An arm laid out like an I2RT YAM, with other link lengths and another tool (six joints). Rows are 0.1 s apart.
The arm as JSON. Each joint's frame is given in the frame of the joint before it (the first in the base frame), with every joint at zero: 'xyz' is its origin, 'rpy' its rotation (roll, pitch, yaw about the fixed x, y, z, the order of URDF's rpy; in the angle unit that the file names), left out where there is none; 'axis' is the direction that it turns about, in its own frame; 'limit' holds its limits. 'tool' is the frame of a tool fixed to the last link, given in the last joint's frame.
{
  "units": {
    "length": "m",
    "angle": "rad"
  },
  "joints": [
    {
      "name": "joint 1",
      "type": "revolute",
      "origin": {
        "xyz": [
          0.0,
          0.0,
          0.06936
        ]
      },
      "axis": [
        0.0,
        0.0,
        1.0
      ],
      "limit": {
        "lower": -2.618,
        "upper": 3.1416
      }
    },
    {
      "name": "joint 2",
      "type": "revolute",
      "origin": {
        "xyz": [
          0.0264,
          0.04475,
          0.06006
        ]
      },
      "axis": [
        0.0,
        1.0,
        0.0
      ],
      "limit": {
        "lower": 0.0,
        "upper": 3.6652
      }
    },
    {
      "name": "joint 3",
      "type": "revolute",
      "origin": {
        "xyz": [
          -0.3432,
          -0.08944,
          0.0
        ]
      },
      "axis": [
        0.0,
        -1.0,
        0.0
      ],
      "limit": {
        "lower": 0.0,
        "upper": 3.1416
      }
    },
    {
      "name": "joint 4",
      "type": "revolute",
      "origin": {
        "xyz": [
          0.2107,
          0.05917,
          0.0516
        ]
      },
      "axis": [
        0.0,
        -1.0,
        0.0
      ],
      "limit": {
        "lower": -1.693,
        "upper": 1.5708
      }
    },
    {
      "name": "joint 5",
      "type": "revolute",
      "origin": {
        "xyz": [
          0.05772,
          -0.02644,
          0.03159
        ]
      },
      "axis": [
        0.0,
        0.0,
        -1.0
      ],
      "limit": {
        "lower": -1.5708,
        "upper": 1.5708
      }
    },
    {
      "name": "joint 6",
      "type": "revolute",
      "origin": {
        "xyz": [
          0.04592,
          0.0,
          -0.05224
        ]
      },
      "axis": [
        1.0,
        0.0,
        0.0
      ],
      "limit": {
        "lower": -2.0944,
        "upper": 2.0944
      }
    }
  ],
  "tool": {
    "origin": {
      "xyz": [
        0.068,
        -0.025,
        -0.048
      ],
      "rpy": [
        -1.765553,
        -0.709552,
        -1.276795
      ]
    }
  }
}
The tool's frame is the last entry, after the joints.
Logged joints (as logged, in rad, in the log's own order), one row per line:
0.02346 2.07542 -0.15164 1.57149 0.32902 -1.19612
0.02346 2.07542 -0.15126 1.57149 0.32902 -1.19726
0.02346 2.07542 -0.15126 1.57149 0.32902 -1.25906
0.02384 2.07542 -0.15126 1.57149 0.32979 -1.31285
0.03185 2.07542 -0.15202 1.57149 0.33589 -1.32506
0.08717 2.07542 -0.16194 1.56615 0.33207 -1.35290
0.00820 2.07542 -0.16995 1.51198 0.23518 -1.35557
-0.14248 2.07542 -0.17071 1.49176 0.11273 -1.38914
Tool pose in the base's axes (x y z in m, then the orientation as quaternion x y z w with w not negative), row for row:
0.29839 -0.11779 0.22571 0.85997 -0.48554 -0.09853 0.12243
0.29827 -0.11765 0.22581 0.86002 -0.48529 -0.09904 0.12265
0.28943 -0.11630 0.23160 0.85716 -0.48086 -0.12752 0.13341
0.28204 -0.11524 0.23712 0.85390 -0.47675 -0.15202 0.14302
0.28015 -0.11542 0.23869 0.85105 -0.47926 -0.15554 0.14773
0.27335 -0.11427 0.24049 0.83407 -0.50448 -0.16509 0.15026
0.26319 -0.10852 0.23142 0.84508 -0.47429 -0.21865 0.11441
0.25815 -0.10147 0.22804 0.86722 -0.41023 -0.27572 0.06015
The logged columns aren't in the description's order. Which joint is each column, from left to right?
Columns, left to right: joint 6, joint 2, joint 1, joint 3, joint 5, joint 4.
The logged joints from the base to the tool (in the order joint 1, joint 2, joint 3, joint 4, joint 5, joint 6), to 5 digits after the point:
-0.15164 2.07542 1.57149 -1.19612 0.32902 0.02346
-0.15126 2.07542 1.57149 -1.19726 0.32902 0.02346
-0.15126 2.07542 1.57149 -1.25906 0.32902 0.02346
-0.15126 2.07542 1.57149 -1.31285 0.32979 0.02384
-0.15202 2.07542 1.57149 -1.32506 0.33589 0.03185
-0.16194 2.07542 1.56615 -1.35290 0.33207 0.08717
-0.16995 2.07542 1.51198 -1.35557 0.23518 0.00820
-0.17071 2.07542 1.49176 -1.38914 0.11273 -0.14248

